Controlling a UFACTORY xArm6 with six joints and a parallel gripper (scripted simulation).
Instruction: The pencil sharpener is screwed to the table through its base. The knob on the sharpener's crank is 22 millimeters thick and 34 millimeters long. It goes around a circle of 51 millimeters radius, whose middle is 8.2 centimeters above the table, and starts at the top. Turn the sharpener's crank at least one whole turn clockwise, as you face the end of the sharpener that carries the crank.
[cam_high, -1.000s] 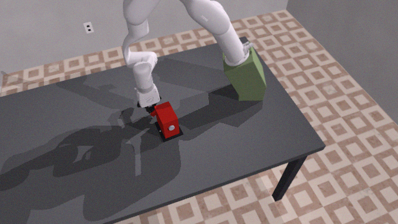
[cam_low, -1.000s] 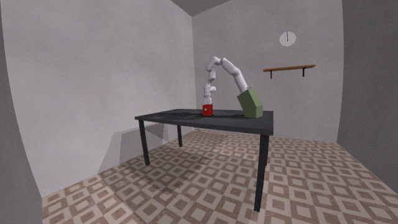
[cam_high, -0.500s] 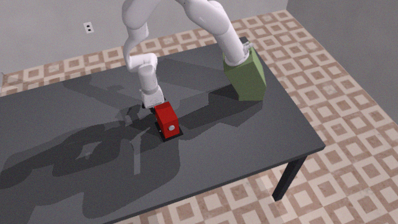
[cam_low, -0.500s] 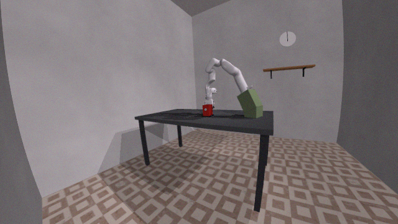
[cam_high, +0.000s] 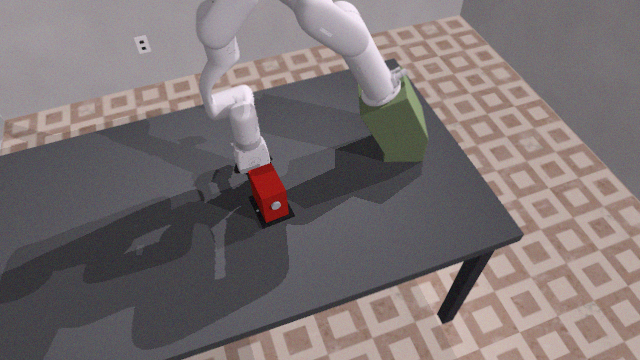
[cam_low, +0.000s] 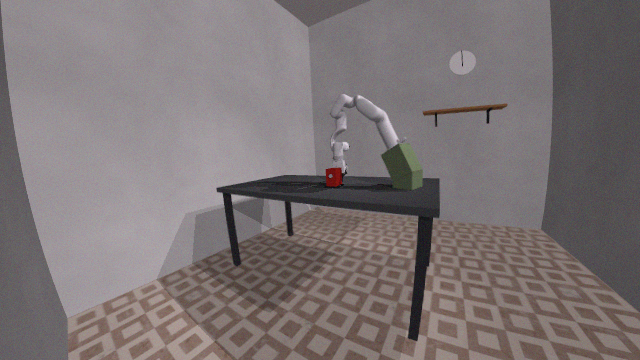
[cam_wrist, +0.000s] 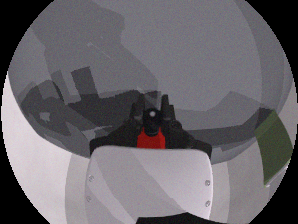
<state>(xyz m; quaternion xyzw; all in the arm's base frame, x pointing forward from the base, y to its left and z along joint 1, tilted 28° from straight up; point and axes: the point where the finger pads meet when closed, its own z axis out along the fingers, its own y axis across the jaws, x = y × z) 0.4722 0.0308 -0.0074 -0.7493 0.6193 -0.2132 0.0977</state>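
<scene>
The black knob is 2 cm to the left of my hand.
</scene>
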